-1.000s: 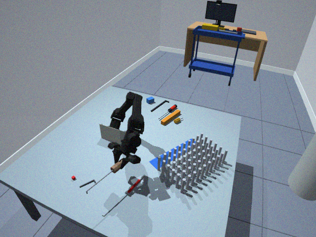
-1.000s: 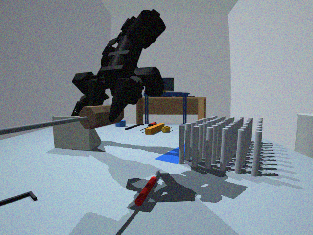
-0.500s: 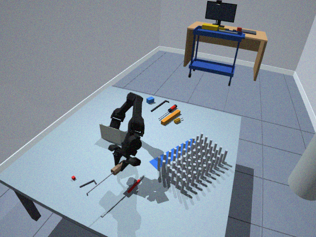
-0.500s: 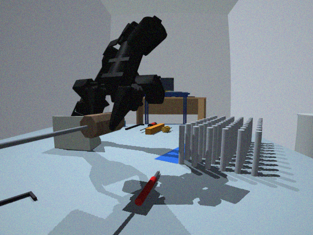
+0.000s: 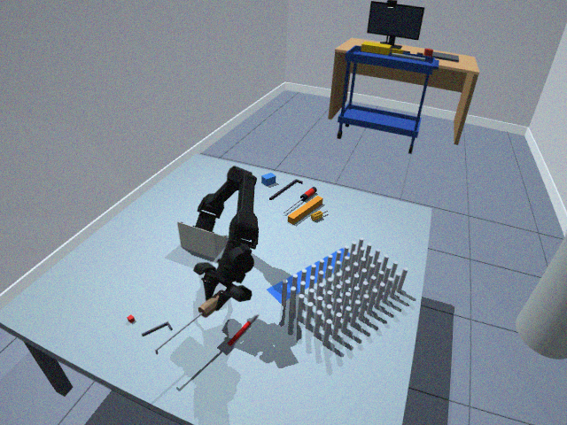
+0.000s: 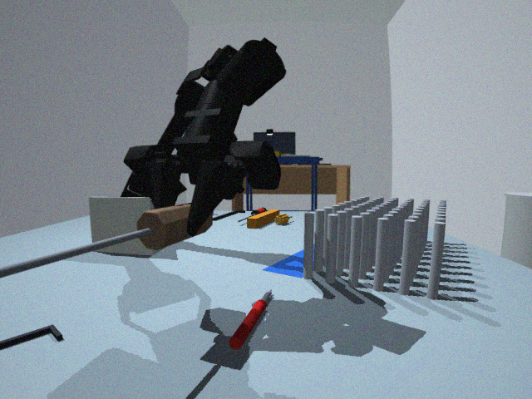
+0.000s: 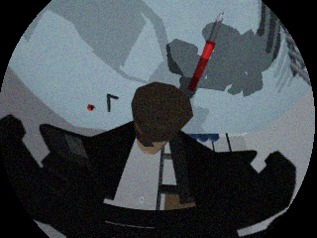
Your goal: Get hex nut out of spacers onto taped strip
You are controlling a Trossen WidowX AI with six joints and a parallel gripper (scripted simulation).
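Right now the pick tool is 100 mm to the right of my gripper tip and 10 mm behind it. Also, from my gripper tip: red cube 250 mm behind, 120 mm to the right, 110 mm below; then red-handled screwdriver 110 mm below, 80 mm to the left, 70 mm ahead; then small L-shaped key 140 mm behind, 110 mm below, 80 mm to the right.
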